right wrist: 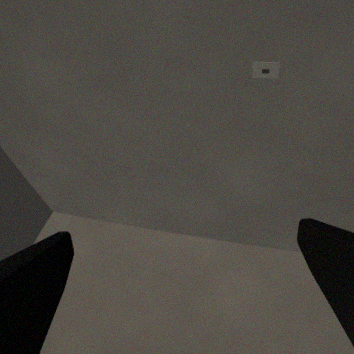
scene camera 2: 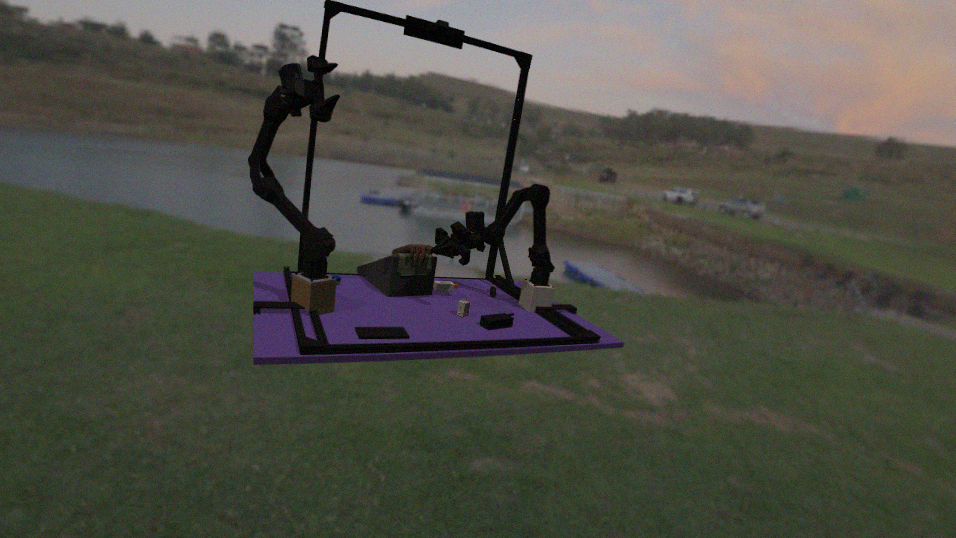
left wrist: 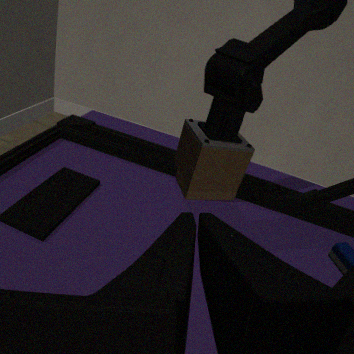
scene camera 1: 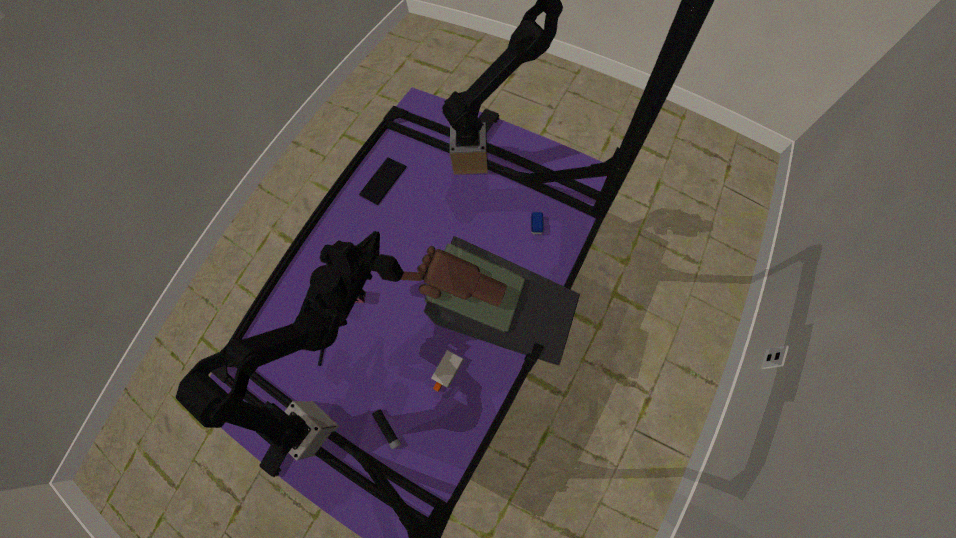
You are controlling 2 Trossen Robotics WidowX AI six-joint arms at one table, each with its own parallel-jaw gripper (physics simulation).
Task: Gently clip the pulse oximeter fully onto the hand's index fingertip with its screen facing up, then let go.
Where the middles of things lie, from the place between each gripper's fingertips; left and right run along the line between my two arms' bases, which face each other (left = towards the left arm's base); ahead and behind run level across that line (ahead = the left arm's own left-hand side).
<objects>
Right now my left hand is 31 cm past the dark grey plate (scene camera 1: pixel 544 314), 17 cm above it and 2 cm to the left of it. Also, from my left hand: white and orange box (scene camera 1: pixel 448 367): 25 cm behind, 20 cm below, 19 cm to the left.
Right now the dark grey plate is 38 cm behind my right hand, 37 cm to the left of it and 66 cm below it. From my right hand the other things lie so: white and orange box (32 cm behind, 58 cm to the left, 69 cm below).
</objects>
